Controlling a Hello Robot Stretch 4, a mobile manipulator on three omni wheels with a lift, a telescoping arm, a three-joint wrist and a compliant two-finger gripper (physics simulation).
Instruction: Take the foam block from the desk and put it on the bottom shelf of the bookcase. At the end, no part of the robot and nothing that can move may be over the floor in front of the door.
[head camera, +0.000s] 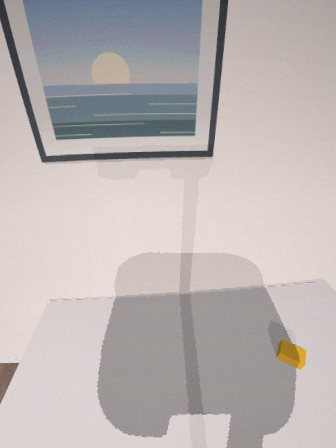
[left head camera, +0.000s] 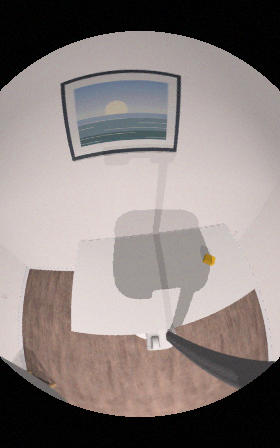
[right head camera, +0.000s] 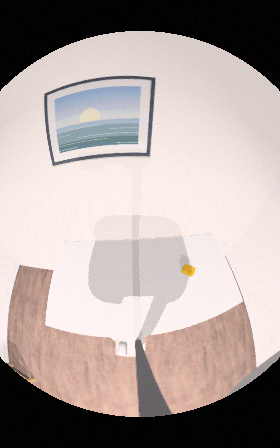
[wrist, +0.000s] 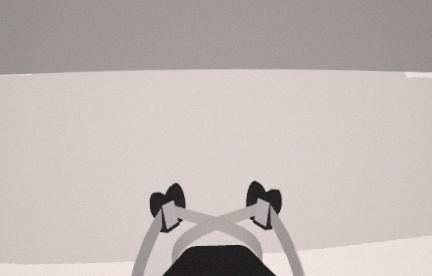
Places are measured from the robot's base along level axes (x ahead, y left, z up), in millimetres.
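Pixels of known places: gripper, fingertip midpoint: (wrist: 215, 197).
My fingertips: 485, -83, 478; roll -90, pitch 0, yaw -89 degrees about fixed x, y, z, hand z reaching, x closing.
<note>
Behind a point stands the place of what it marks, as x, y, z.
The foam block (head camera: 291, 354) @[418, -467, 737] (left head camera: 209, 259) @[416, -471, 737] (right head camera: 188, 270) @[412, -472, 737] is small and yellow-orange. It lies on the right part of the white desk (head camera: 50, 380) @[333, 436, 692] (left head camera: 90, 300) @[170, 416, 692] (right head camera: 60, 305) @[108, 438, 692], at the edge of a large shadow. My gripper (wrist: 215, 197) @[485, -83, 478] is open, its two dark fingertips well apart with no object between them. In the wrist view it faces a plain pale surface with a grey band above, and the block does not show there. In both side head views the white wrist part (left head camera: 154, 341) @[-107, 3, 688] (right head camera: 121, 347) @[-109, -2, 690] is at the desk's front edge; the fingers are hidden. The bookcase and the door cannot be made out.
A dark arm part (left head camera: 215, 360) @[-64, -83, 1245] (right head camera: 147, 385) @[-55, -97, 1276] reaches up from below to the desk's front edge. A framed sunset picture (head camera: 125, 107) @[716, 128, 1524] (left head camera: 117, 125) @[713, 156, 1519] (right head camera: 97, 125) @[717, 119, 1551] hangs on the wall behind the desk. Brown wooden floor (left head camera: 110, 370) @[-727, 453, -28] (right head camera: 200, 360) @[-630, -863, -28] lies in front and at both sides.
</note>
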